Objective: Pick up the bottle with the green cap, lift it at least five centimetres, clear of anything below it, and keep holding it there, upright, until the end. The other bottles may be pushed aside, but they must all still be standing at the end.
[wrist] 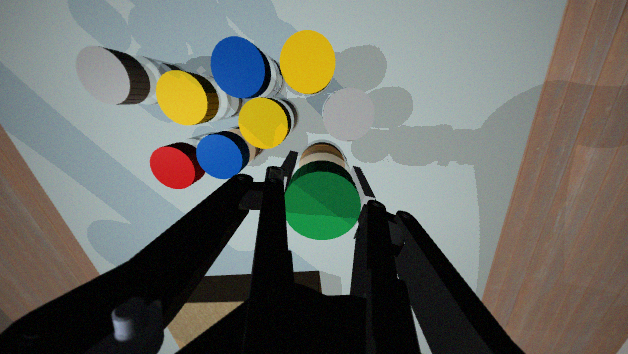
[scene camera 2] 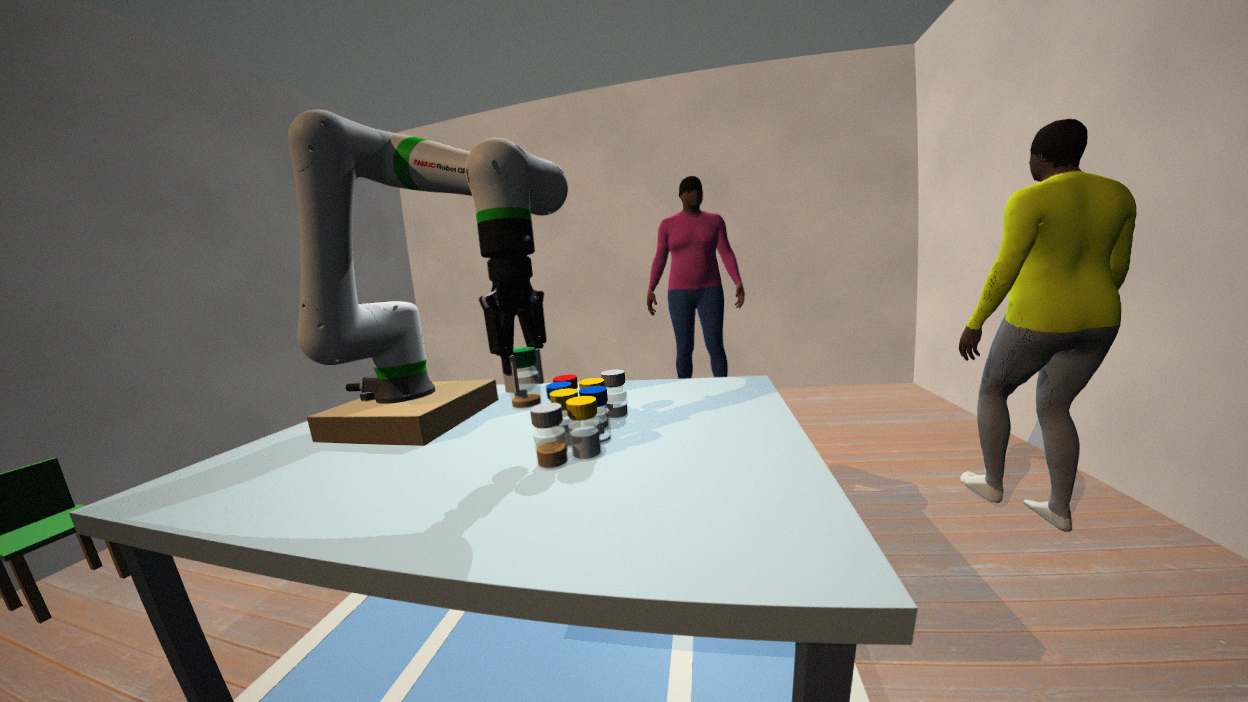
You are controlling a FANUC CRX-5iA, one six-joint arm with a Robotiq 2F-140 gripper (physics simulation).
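Frame: origin at the arm's base, x back, y right, z up, level; metres.
Where they show: gripper, fingertip midpoint: [scene camera 2: 525, 387]; arm's base, link origin: [scene camera 2: 406, 395].
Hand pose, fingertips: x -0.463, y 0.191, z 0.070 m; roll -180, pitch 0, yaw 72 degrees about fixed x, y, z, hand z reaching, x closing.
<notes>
Things, the pixels of their centre, and the offset from my fingertips. Level surfaces: height alone.
- green-capped bottle, body centre: [wrist: 321, 179] [scene camera 2: 523, 378] dz +0.018, dx +0.002, dy -0.001 m
- white-capped, body centre: [wrist: 343, 112] [scene camera 2: 549, 435] dz -0.080, dx -0.050, dy +0.030 m
- yellow-capped, body centre: [wrist: 310, 70] [scene camera 2: 584, 427] dz -0.080, dx -0.101, dy -0.009 m
- blue-capped, body centre: [wrist: 255, 75] [scene camera 2: 595, 415] dz -0.080, dx -0.102, dy -0.078 m
- red-capped, body centre: [wrist: 198, 157] [scene camera 2: 567, 399] dz -0.080, dx -0.003, dy -0.180 m
- table, surface height: dz -0.133 m
The green-capped bottle [scene camera 2: 524, 356] [wrist: 322, 205] is upright between the fingers, its brown-filled base above the table, left of the other bottles in the scene view. My gripper [scene camera 2: 524, 375] [wrist: 322, 171] points down and is shut on it. The other bottles stand on the table: two white-capped [scene camera 2: 546, 415] [wrist: 348, 114], three yellow-capped [scene camera 2: 581, 406] [wrist: 307, 61], two blue-capped [scene camera 2: 593, 395] [wrist: 238, 66] and one red-capped [scene camera 2: 565, 380] [wrist: 173, 166]. The nearest white cap lies just beyond the held bottle in the wrist view. The exact height of the lift is hard to tell.
The arm stands on a wooden base block [scene camera 2: 375, 427] [wrist: 207, 315] at the left of the table [scene camera 2: 698, 523] [wrist: 450, 45]. A person in pink [scene camera 2: 693, 253] stands behind the table, and one in yellow [scene camera 2: 1066, 253] stands to its right. A green chair [scene camera 2: 34, 502] is at the left.
</notes>
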